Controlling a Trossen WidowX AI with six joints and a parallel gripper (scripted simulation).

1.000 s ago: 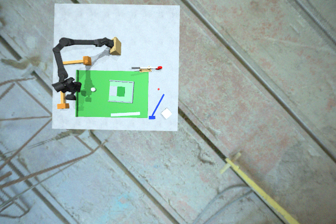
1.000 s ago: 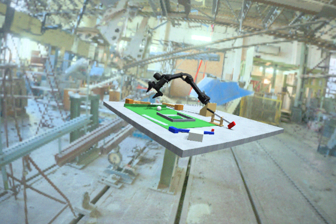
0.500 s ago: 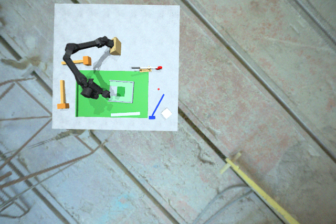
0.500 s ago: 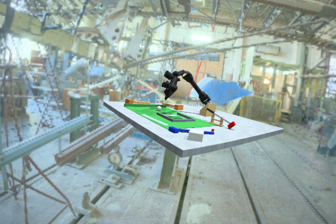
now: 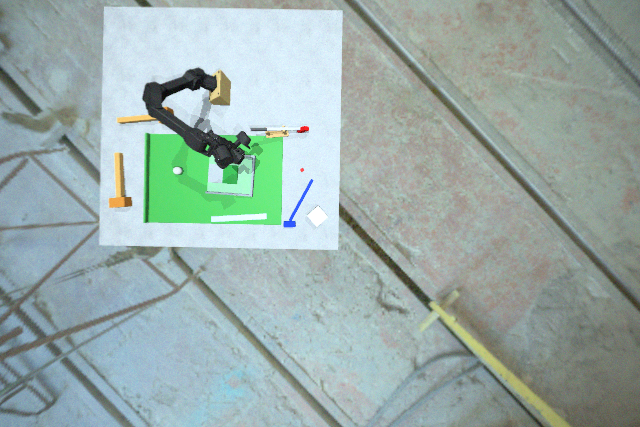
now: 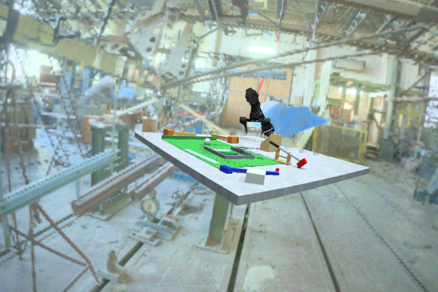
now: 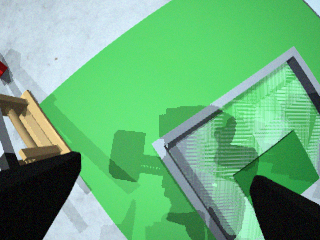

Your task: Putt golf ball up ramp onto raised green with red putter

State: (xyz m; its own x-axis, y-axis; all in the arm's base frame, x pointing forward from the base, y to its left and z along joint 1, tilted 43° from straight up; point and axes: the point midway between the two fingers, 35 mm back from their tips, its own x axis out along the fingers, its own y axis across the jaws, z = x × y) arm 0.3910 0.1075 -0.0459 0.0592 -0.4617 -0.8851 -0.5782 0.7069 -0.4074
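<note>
Right now the wooden stand is 150 mm to the left of my gripper tip, 120 mm behind it and 110 mm below it. Round my gripper tip: white strip: 310 mm ahead, 140 mm below, 110 mm to the right; then tiny red marker: 260 mm to the left, 140 mm below, 90 mm ahead; then red putter: 190 mm to the left, 130 mm behind, 80 mm below.
</note>
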